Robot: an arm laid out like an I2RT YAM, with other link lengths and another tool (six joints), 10 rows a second.
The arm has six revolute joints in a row. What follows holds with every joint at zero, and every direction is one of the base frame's.
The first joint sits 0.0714 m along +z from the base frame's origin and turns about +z.
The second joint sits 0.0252 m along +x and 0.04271 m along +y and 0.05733 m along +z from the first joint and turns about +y.
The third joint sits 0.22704 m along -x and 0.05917 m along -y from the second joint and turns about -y.
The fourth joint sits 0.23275 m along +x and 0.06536 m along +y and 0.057 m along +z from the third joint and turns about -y.
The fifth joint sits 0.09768 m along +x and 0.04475 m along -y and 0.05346 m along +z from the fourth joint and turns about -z.
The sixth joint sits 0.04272 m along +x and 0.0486 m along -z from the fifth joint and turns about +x.
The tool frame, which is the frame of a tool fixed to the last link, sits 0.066 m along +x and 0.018 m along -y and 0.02 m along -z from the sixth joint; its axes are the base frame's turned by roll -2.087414, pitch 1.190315 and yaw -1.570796 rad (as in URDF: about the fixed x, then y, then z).
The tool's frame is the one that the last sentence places.
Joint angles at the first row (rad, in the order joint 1, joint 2, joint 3, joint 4, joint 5, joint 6):
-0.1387 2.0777 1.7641 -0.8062 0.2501 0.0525
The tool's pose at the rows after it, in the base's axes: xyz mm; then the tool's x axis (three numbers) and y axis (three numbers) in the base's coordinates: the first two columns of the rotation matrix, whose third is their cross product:
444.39, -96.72, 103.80, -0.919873, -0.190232, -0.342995, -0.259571, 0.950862, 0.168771
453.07, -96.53, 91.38, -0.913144, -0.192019, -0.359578, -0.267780, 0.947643, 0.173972
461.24, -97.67, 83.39, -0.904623, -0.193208, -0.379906, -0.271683, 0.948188, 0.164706
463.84, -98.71, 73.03, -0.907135, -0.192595, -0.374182, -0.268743, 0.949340, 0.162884
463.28, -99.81, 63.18, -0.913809, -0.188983, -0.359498, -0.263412, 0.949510, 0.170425
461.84, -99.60, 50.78, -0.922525, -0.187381, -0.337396, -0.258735, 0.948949, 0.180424
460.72, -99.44, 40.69, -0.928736, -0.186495, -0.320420, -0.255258, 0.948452, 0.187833
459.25, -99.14, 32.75, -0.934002, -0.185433, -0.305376, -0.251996, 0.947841, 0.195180
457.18, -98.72, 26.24, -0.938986, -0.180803, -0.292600, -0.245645, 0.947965, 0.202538
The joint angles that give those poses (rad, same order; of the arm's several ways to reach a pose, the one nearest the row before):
-0.1387 2.1265 1.7641 -0.7700 0.2031 0.0524
-0.1387 2.1624 1.7637 -0.7193 0.1898 0.0525
-0.1387 2.1891 1.7638 -0.6693 0.1898 0.0525
-0.1391 2.2165 1.7637 -0.6468 0.1944 0.0521
-0.1417 2.2394 1.7637 -0.6411 0.1936 0.0525
-0.1417 2.2677 1.7637 -0.6380 0.1936 0.0528
-0.1417 2.2909 1.7637 -0.6338 0.1936 0.0528
-0.1417 2.3089 1.7637 -0.6331 0.1928 0.0532
-0.1417 2.3215 1.7607 -0.6331 0.1925 0.0574

